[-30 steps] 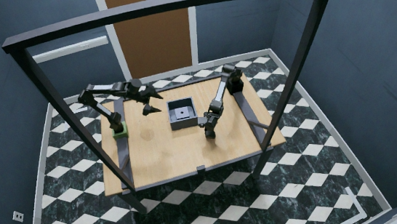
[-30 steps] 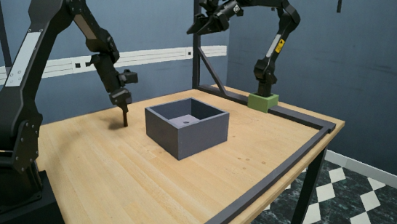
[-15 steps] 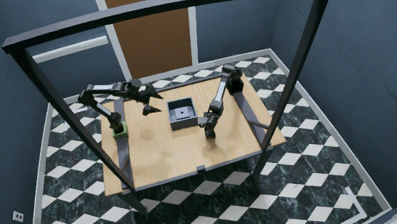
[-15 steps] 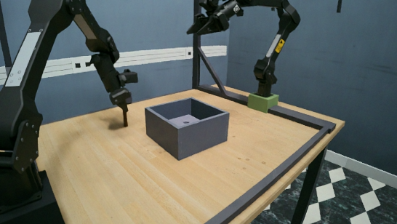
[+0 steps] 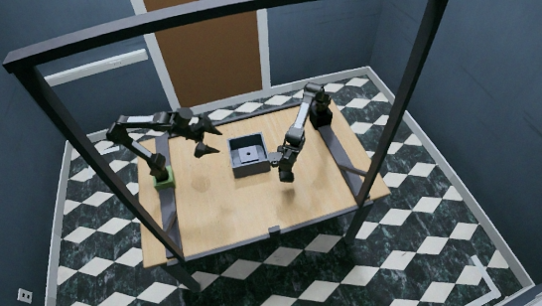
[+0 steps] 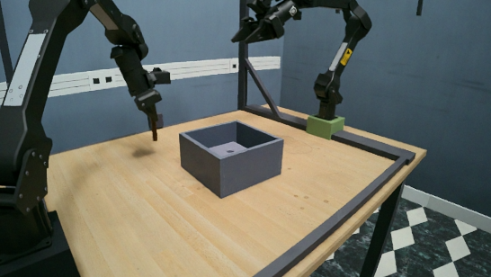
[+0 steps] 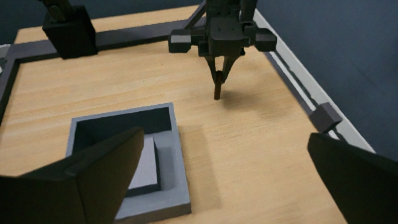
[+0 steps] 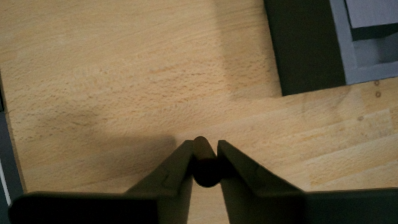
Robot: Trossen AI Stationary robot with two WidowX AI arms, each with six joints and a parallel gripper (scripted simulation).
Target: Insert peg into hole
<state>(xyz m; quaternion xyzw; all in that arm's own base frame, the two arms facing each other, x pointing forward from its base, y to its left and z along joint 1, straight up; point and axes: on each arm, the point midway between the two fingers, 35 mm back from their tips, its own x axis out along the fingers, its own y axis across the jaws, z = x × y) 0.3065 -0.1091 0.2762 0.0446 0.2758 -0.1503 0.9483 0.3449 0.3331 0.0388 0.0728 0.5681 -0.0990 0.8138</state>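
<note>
Right now the dark brown peg is 50 mm below my right hand. Also, from my right hand: pale plate: 220 mm ahead, 100 mm below, 80 mm to the left; then box: 220 mm ahead, 120 mm below, 90 mm to the left.
</note>
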